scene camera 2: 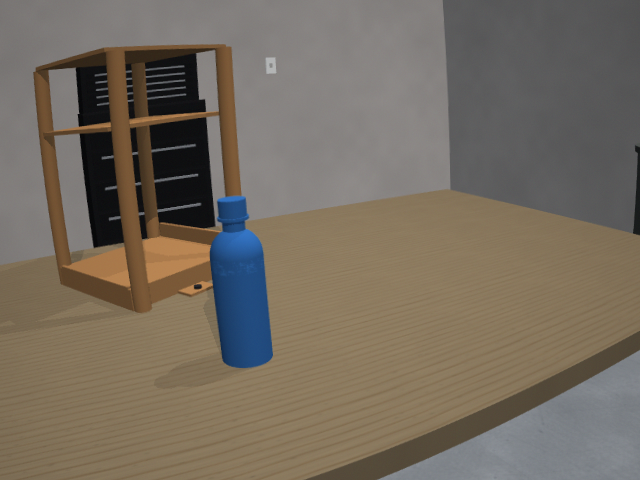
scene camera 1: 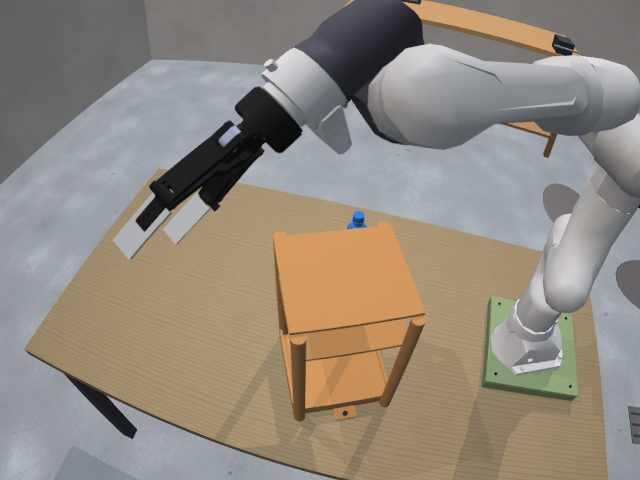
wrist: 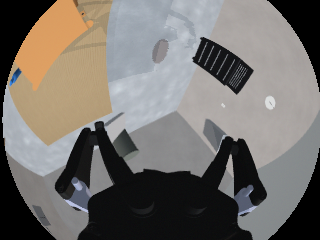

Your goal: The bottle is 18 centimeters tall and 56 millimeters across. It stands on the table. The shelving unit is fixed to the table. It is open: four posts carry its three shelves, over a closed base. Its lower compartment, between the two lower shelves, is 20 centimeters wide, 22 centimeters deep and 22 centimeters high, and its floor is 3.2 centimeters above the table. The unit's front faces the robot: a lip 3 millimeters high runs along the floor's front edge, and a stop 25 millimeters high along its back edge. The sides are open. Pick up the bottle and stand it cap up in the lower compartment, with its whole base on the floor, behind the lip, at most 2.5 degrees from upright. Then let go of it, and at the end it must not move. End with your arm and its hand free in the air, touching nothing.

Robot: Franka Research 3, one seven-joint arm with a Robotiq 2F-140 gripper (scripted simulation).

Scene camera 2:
blue bottle: 236,254
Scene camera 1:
my gripper: 149,242
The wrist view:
my gripper: 165,123
